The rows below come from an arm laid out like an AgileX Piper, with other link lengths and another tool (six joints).
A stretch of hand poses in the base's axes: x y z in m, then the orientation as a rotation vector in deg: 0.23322 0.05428 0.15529 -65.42 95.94 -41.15; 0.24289 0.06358 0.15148 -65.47 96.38 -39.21; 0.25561 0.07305 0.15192 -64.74 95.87 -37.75; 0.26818 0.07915 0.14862 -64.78 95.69 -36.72; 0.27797 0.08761 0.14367 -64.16 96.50 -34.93; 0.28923 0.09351 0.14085 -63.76 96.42 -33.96; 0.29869 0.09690 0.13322 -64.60 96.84 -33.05; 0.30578 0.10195 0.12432 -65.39 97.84 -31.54; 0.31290 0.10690 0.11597 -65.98 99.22 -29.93; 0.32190 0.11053 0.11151 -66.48 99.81 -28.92; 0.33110 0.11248 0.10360 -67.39 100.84 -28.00; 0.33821 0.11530 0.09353 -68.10 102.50 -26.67; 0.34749 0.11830 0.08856 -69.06 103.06 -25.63; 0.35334 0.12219 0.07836 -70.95 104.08 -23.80; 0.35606 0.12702 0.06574 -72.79 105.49 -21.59
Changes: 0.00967 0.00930 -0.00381 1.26 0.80 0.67; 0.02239 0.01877 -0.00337 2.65 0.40 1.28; 0.03496 0.02487 -0.00667 3.32 0.53 1.87; 0.04475 0.03333 -0.01162 4.84 1.28 1.95; 0.05601 0.03923 -0.01444 5.71 1.27 2.25; 0.06547 0.04262 -0.02207 5.82 2.24 2.81; 0.07256 0.04767 -0.03097 6.33 3.78 3.29; 0.07968 0.05262 -0.03932 6.99 5.55 3.50; 0.08868 0.05625 -0.04378 7.33 6.52 3.84; 0.09788 0.05820 -0.05169 7.34 8.00 4.08; 0.10499 0.06102 -0.06176 7.70 9.97 4.04; 0.11427 0.06402 -0.06673 7.77 11.16 4.59; 0.12012 0.06791 -0.07693 7.75 13.38 5.61; 0.12284 0.07274 -0.08955 7.95 16.00 6.53
